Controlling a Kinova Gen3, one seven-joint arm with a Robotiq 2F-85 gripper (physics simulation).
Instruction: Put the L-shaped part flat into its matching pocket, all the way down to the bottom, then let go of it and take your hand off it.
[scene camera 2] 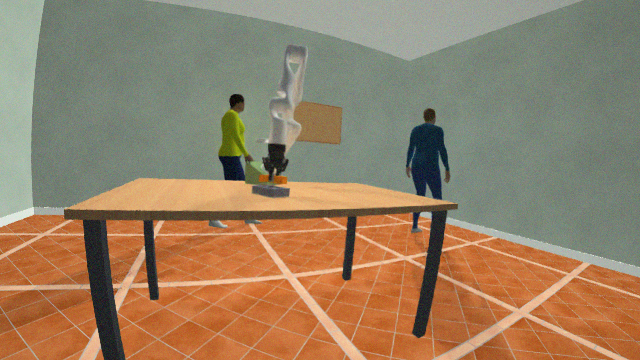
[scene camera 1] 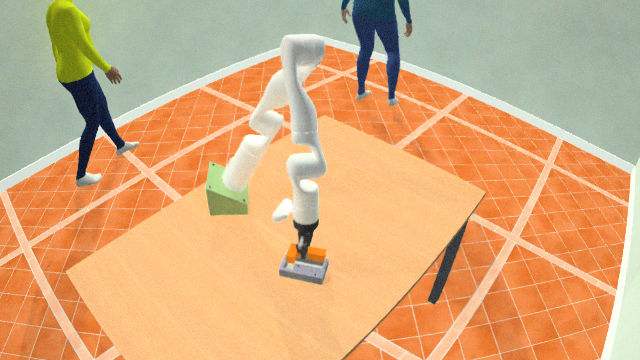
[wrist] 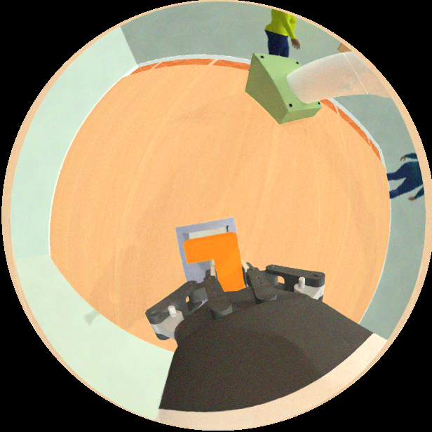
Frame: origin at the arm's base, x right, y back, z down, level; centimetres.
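Seen in the pictures: gripper, fingertip midpoint: (scene camera 2: pixel 274 181) (scene camera 1: pixel 305 255); arm's base, origin of the base link: (scene camera 1: pixel 233 183).
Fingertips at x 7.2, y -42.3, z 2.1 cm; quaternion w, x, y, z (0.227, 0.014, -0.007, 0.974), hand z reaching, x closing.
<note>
Pixels of each thing's middle, then the offset from my fingertips to it. "pt": a spot on its surface instead. Level surfaces: height alone.
- orange L-shaped part, surface spot: (scene camera 1: pixel 317 255) (scene camera 2: pixel 278 177) pt dy -4.3, dx -0.6, dz -2.4 cm
- blue-grey pocket block, body centre: (scene camera 1: pixel 304 267) (scene camera 2: pixel 270 191) dy -1.1, dx +1.9, dz +3.8 cm
- wooden table, its level: dz +5.6 cm
The orange L-shaped part (scene camera 1: pixel 317 255) (scene camera 2: pixel 281 180) (wrist: pixel 229 250) is held roughly level over the blue-grey pocket block (scene camera 1: pixel 302 276) (scene camera 2: pixel 270 191) (wrist: pixel 205 225). In scene camera 2 its underside is slightly above the block's rim. In the wrist view its corner points the same way as the pocket's far right corner, and a pale strip of pocket floor shows beyond its far edge. My gripper (scene camera 1: pixel 302 254) (scene camera 2: pixel 271 176) (wrist: pixel 227 268) points down and is shut on one leg of the part. The part and fingers hide much of the pocket.
The block stands on the wooden table (scene camera 1: pixel 200 295) (scene camera 2: pixel 175 200) (wrist: pixel 150 150). The green arm base (scene camera 1: pixel 227 201) (scene camera 2: pixel 254 173) (wrist: pixel 269 92) stands at the table's far side. A person in yellow (scene camera 1: pixel 75 45) (scene camera 2: pixel 232 132) and one in blue (scene camera 1: pixel 376 20) (scene camera 2: pixel 427 145) stand beyond the table.
</note>
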